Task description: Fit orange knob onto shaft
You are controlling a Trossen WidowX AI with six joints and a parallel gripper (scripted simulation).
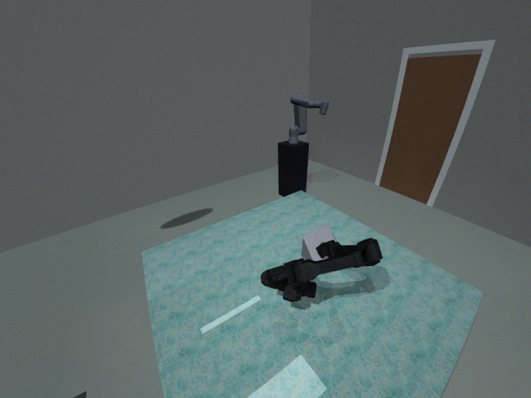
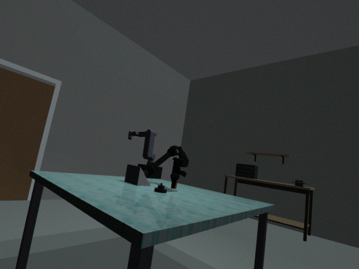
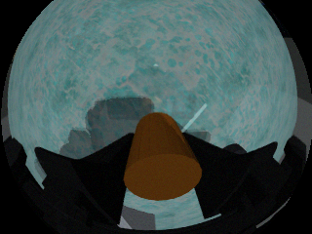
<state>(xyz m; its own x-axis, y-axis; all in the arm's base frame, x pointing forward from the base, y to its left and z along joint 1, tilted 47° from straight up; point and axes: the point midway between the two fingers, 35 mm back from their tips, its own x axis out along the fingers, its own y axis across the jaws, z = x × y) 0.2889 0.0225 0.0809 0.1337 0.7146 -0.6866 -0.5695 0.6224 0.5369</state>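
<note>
My gripper tip is 15 cm to the left of the round black pedestal and 1 cm short of it. Also, from my gripper tip: orange knob 3 cm above.
</note>
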